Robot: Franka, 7 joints.
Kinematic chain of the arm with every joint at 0, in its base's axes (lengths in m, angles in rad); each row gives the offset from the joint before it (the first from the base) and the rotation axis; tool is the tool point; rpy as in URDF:
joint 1: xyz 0 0 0.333 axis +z
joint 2: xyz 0 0 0 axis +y
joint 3: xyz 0 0 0.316 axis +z
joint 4: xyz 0.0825 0 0 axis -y
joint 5: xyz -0.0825 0 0.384 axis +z
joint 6: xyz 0 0 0 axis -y
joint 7: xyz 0.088 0 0 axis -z
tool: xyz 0 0 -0.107 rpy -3.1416 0 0
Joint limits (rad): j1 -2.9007..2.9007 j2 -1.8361..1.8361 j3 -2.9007..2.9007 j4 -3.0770..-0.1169 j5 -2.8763..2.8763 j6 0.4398..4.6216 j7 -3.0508..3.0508
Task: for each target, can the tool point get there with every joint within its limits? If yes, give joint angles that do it. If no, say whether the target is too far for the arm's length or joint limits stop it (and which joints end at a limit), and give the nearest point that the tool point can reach.
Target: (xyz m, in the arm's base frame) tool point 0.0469 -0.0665 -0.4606
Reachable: no: joint limits stop it (at a limit: joint 2) | nearest point 0.0700 -0.0992 -0.3355 | short by 0.131 m
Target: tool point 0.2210 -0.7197 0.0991
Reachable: yes | joints -1.6030 1.2174 0.4677 -1.1124 0.2154 2.1880 2.3341
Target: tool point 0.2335 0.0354 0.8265
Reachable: yes | joints 0.4043 -0.8082 -0.3388 -1.9687 -1.9667 3.5754 -2.4759
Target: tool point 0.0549 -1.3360 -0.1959
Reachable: no: too far | nearest point 0.0328 -0.7971 0.0174 | short by 0.580 m
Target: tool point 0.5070 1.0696 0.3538
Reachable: no: too far | nearest point 0.3674 0.7751 0.3481 | short by 0.326 m
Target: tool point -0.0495 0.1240 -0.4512
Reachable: no: joint limits stop it (at a limit: joint 2) | nearest point -0.0589 0.1475 -0.3460 | short by 0.108 m
